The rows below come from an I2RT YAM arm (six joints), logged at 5 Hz.
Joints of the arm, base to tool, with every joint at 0 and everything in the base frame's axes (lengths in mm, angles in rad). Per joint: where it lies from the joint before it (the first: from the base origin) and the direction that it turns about. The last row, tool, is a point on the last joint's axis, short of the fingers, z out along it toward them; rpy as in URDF.
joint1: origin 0 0 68 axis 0 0 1
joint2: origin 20 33.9 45.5 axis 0 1 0
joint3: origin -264 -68.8 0 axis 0 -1 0
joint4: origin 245 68.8 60 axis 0 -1 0
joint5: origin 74 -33.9 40.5 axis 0 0 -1
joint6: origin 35.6 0 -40.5 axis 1 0 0
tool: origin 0 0 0 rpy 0 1.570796 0
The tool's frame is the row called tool.
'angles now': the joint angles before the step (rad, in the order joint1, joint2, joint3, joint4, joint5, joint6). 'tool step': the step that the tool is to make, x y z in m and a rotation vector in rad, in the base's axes. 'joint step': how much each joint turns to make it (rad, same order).
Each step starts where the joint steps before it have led.
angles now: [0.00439, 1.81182, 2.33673, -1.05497, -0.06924, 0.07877]
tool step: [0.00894, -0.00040, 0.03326, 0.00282, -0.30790, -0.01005]
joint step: [-0.00038, -0.00763, 0.00074, 0.29987, 0.00840, 0.00496]
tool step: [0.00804, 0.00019, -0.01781, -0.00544, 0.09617, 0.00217]
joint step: [0.00038, 0.01870, -0.01638, -0.06144, -0.00038, -0.00534]
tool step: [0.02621, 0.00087, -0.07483, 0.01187, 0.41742, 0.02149]
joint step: [-0.00038, 0.11061, -0.02521, -0.28152, -0.02556, 0.00078]
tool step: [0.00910, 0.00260, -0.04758, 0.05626, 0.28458, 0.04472]
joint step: [0.00001, 0.08811, 0.00000, -0.19609, -0.07248, 0.00228]
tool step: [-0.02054, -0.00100, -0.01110, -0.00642, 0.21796, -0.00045]
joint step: [-0.00194, 0.00265, -0.00005, -0.21588, 0.00456, -0.00383]
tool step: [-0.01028, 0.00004, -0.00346, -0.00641, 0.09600, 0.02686]
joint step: [0.00002, 0.00002, -0.00188, -0.09843, -0.00151, -0.02783]
